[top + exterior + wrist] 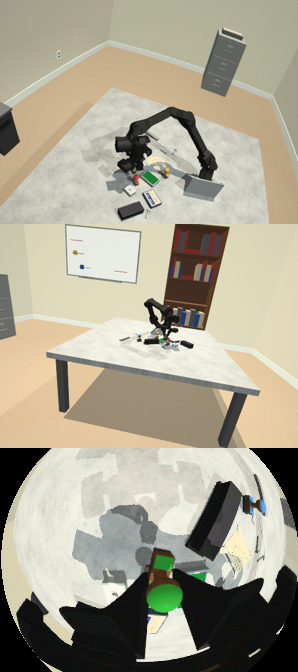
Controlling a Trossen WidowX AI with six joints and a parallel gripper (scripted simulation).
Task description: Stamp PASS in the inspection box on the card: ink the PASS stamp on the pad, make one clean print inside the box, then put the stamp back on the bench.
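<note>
Now: gripper tip 100 mm past the green ink pad, 10 mm to the left of it and 70 mm above it. The rest, counted from my gripper tip: long black block: 110 mm to the right, 60 mm below; green-knob stamp: right at my gripper tip; red-knob stamp: 30 mm behind, 30 mm to the left, 50 mm below.
</note>
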